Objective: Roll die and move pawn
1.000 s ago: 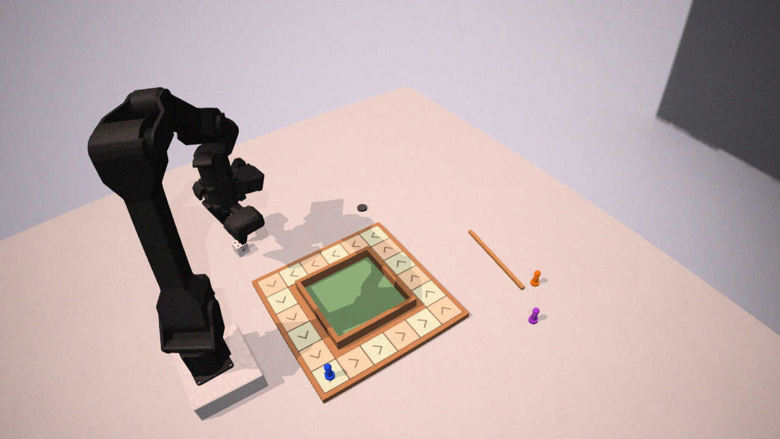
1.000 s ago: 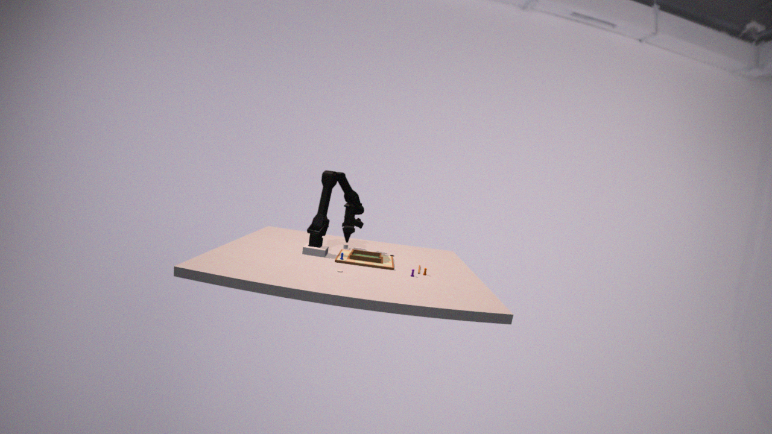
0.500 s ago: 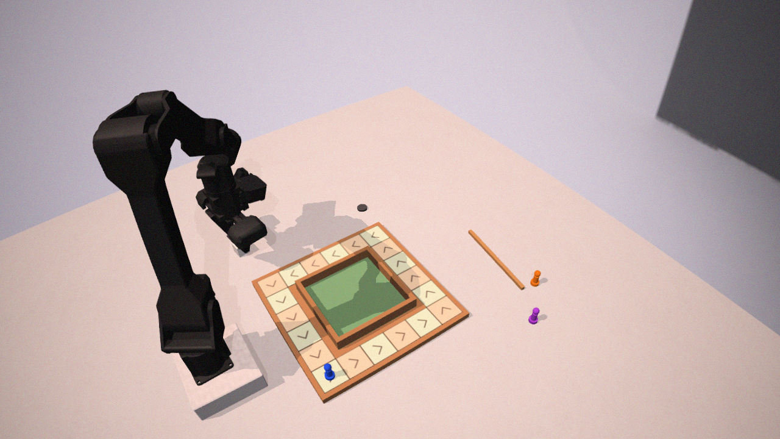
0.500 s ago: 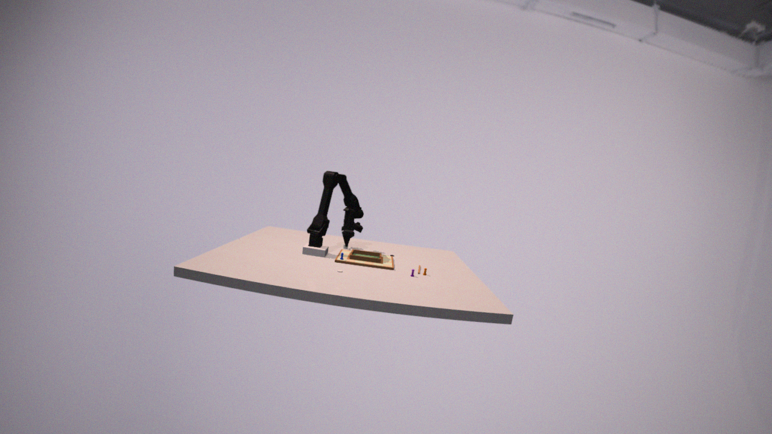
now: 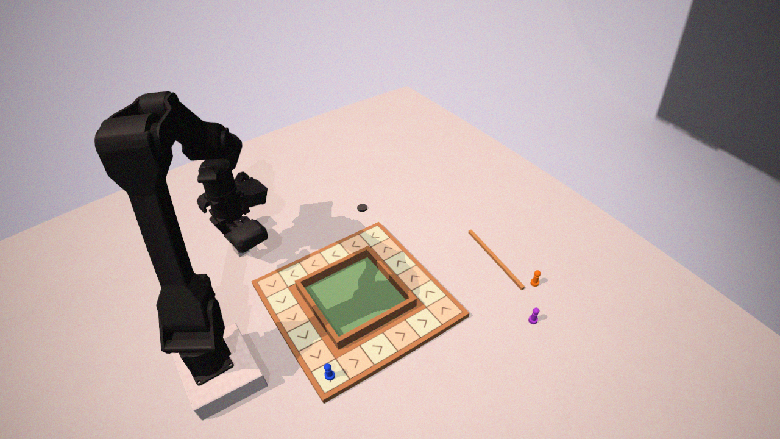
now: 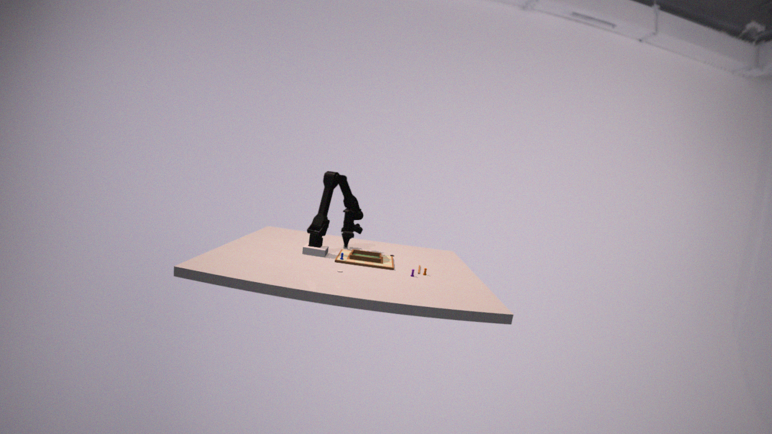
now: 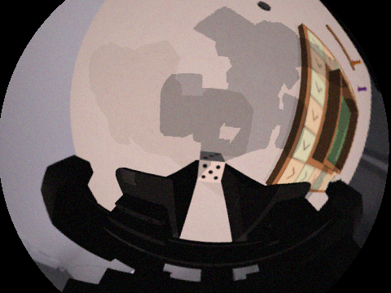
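Right now my gripper tip is 36 cm to the left of the blue pawn, 2 cm below it and 1 cm past it. Round my gripper tip: white die (right at my gripper tip); thin wooden stick (38 cm ahead, 34 cm to the right, 1 cm below); small black disc (27 cm ahead, 5 cm to the right, 1 cm below).
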